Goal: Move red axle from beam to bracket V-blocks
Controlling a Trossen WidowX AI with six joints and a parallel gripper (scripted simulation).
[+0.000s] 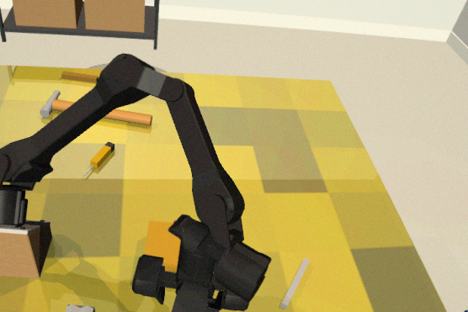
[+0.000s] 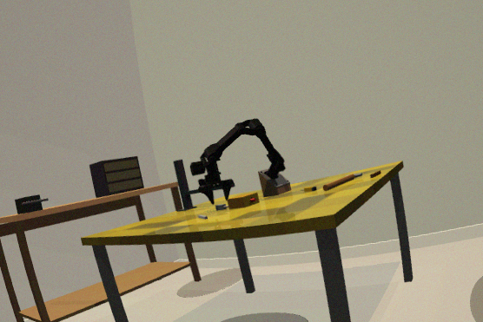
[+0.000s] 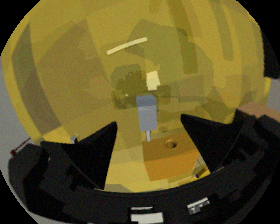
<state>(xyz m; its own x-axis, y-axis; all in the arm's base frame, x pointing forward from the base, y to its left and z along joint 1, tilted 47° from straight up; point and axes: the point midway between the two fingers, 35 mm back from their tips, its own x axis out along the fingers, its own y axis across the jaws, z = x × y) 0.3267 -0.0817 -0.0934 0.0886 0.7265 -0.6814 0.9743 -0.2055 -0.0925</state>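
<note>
Now: the orange beam 2 cm behind my gripper tip, 12 cm to the left of it and 1 cm below it. Also, from my gripper tip: brown stick 28 cm behind, 72 cm to the left, 3 cm below; then yellow screwdriver 19 cm behind, 39 cm to the left, 3 cm below.
</note>
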